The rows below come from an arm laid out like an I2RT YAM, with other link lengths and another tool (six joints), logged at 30 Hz.
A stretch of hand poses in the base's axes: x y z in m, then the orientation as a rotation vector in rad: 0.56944 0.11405 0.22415 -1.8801 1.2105 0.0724; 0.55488 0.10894 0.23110 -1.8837 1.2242 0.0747; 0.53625 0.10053 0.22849 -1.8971 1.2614 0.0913; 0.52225 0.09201 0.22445 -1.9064 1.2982 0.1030; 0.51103 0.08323 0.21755 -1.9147 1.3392 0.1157; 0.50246 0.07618 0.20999 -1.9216 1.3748 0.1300; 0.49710 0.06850 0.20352 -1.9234 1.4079 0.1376; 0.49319 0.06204 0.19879 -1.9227 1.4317 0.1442; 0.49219 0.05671 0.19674 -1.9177 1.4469 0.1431; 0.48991 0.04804 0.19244 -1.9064 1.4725 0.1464; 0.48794 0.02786 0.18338 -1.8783 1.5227 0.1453; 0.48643 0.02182 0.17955 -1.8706 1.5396 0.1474; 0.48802 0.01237 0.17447 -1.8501 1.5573 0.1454; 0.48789 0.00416 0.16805 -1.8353 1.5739 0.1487; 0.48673 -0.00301 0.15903 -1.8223 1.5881 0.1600; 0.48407 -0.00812 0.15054 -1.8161 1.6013 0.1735; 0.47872 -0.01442 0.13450 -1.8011 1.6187 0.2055; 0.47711 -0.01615 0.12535 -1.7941 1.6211 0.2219; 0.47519 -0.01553 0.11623 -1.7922 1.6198 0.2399
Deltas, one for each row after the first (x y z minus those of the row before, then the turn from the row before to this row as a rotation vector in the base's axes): -0.01456 -0.00511 0.00695 -0.0064 0.0098 -0.0059; -0.01863 -0.00841 -0.00261 -0.0167 0.0340 -0.0107; -0.01400 -0.00852 -0.00404 -0.0155 0.0296 -0.0137; -0.01122 -0.00878 -0.00690 -0.0161 0.0321 -0.0160; -0.00857 -0.00705 -0.00756 -0.0128 0.0298 -0.0129; -0.00536 -0.00768 -0.00647 -0.0108 0.0228 -0.0156; -0.00391 -0.00646 -0.00473 -0.0060 0.0165 -0.0117; -0.00100 -0.00533 -0.00205 -0.0026 0.0060 -0.0110; -0.00228 -0.00867 -0.00430 -0.0004 0.0124 -0.0184; -0.00197 -0.02018 -0.00906 -0.0001 0.0184 -0.0409; -0.00151 -0.00604 -0.00383 -0.0004 0.0083 -0.0122; 0.00159 -0.00945 -0.00508 0.0064 0.0025 -0.0200; -0.00013 -0.00821 -0.00642 0.0050 0.0068 -0.0152; -0.00116 -0.00717 -0.00902 0.0081 0.0107 -0.0108; -0.00266 -0.00511 -0.00849 0.0047 0.0136 -0.0062; -0.00535 -0.00630 -0.01604 0.0168 0.0242 -0.0078; -0.00161 -0.00173 -0.00915 0.0108 0.0088 -0.0004; -0.00192 0.00062 -0.00912 0.0096 0.0091 0.0046
